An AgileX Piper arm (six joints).
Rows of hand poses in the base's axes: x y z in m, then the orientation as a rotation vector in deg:
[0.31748, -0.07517, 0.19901, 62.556, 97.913, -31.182]
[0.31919, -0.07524, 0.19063, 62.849, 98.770, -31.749]
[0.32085, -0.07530, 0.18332, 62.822, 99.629, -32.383]
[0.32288, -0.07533, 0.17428, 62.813, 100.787, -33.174]
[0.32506, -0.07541, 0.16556, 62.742, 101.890, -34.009]
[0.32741, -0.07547, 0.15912, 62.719, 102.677, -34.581]
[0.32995, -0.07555, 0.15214, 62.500, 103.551, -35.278]
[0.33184, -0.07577, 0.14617, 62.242, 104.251, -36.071]
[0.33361, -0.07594, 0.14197, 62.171, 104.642, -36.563]
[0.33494, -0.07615, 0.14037, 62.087, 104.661, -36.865]
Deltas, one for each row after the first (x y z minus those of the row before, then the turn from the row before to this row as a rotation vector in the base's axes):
[0.00171, -0.00007, -0.00838, 0.255, 0.987, -0.237]
[0.00166, -0.00006, -0.00731, 0.045, 1.001, -0.054]
[0.00203, -0.00003, -0.00904, 0.113, 1.319, -0.066]
[0.00218, -0.00008, -0.00872, 0.037, 1.293, -0.059]
[0.00235, -0.00006, -0.00644, 0.057, 0.912, -0.052]
[0.00254, -0.00008, -0.00698, -0.067, 1.033, 0.045]
[0.00189, -0.00022, -0.00597, -0.212, 0.942, -0.007]
[0.00177, -0.00017, -0.00420, -0.103, 0.555, -0.075]
[0.00133, -0.00021, -0.00160, -0.187, 0.164, -0.063]

